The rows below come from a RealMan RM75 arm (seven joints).
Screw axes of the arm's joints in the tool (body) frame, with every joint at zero. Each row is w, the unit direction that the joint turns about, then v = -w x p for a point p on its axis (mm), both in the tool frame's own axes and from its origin. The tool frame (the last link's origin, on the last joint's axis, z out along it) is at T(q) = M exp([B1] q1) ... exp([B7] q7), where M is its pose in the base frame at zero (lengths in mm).
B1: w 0 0 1 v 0 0 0
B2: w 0 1 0 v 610 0 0
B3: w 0 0 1 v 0 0 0
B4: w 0 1 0 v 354 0 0
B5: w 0 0 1 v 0 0 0
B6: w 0 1 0 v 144 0 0
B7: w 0 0 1 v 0 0 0
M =
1 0 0 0
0 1 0 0
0 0 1 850.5
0 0 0 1
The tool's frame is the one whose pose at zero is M.
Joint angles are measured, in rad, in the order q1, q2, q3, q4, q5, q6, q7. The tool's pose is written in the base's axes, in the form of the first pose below.
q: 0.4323, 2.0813, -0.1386, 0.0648, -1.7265, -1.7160, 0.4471
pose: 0.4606 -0.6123 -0.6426 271.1; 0.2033 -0.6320 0.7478 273.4; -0.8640 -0.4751 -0.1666 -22.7; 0 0 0 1
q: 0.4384, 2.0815, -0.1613, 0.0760, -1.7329, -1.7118, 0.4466
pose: 0.4602 -0.6005 -0.6539 267.6; 0.1851 -0.6555 0.7322 272.2; -0.8683 -0.4580 -0.1905 -28.1; 0 0 0 1
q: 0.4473, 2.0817, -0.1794, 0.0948, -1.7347, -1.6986, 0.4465
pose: 0.4576 -0.5976 -0.6584 263.9; 0.1620 -0.6721 0.7225 272.2; -0.8743 -0.4373 -0.2107 -34.3; 0 0 0 1
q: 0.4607, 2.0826, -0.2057, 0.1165, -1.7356, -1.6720, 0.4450
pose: 0.4633 -0.5923 -0.6592 259.6; 0.1277 -0.6914 0.7111 272.8; -0.8770 -0.4136 -0.2447 -43.1; 0 0 0 1
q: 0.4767, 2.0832, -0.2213, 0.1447, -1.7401, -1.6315, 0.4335
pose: 0.4776 -0.5900 -0.6509 255.6; 0.0928 -0.7029 0.7052 274.5; -0.8736 -0.3973 -0.2810 -53.1; 0 0 0 1
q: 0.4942, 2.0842, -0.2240, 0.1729, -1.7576, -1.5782, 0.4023
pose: 0.5107 -0.5781 -0.6363 251.9; 0.0662 -0.7115 0.6995 276.7; -0.8572 -0.3994 -0.3251 -64.3; 0 0 0 1
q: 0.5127, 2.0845, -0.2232, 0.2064, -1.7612, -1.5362, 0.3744
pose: 0.5282 -0.5742 -0.6256 246.9; 0.0483 -0.7152 0.6972 279.2; -0.8478 -0.3985 -0.3500 -73.3; 0 0 0 1
